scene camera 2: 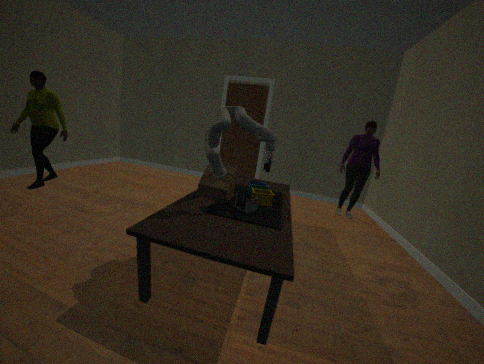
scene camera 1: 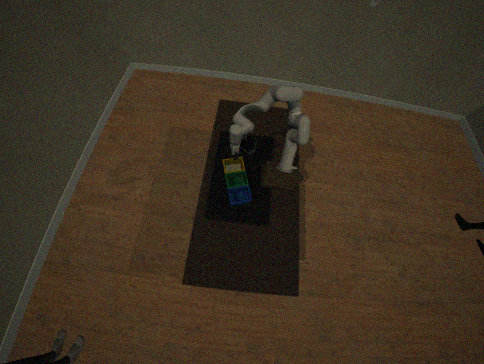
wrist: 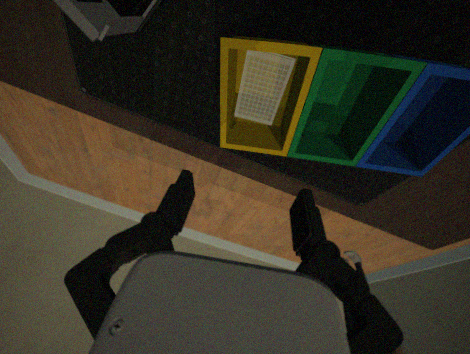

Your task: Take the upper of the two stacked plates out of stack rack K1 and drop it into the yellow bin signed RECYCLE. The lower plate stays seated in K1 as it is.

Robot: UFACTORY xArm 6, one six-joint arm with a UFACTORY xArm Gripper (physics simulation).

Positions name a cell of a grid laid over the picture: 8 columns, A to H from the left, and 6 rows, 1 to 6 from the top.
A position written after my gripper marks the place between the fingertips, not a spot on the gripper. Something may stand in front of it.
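I can see my gripper (wrist: E4) here, and there's a gridded plate (wrist: E2) as well.
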